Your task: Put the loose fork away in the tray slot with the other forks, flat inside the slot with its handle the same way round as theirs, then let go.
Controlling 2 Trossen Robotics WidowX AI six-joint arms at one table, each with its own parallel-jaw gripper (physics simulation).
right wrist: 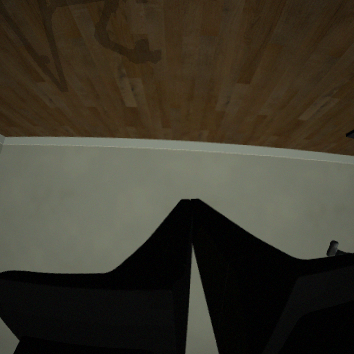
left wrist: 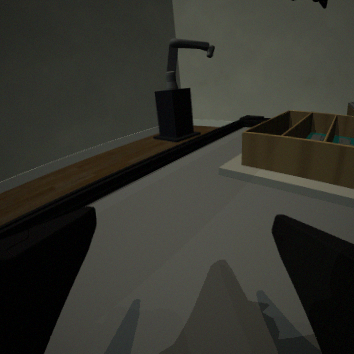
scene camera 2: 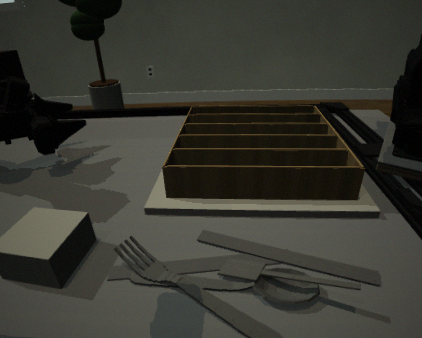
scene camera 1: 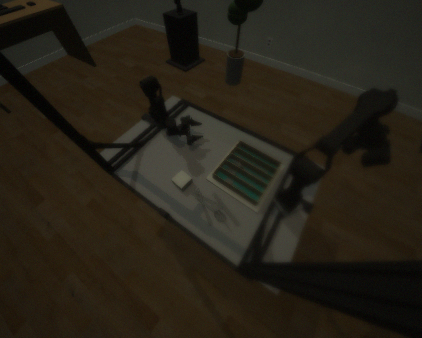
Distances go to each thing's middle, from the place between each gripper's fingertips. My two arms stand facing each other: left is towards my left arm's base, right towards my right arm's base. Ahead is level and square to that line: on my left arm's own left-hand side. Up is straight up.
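There is the wooden tray (scene camera 2: 284, 152), and my right gripper is 11 cm past it, 40 cm to the right of it and 35 cm above it.
Counted from my left hand, the tray is 37 cm to the right, 5 cm below and 4 cm behind. Going by its middle, the wooden tray is nearer to my left hand than to my right gripper.
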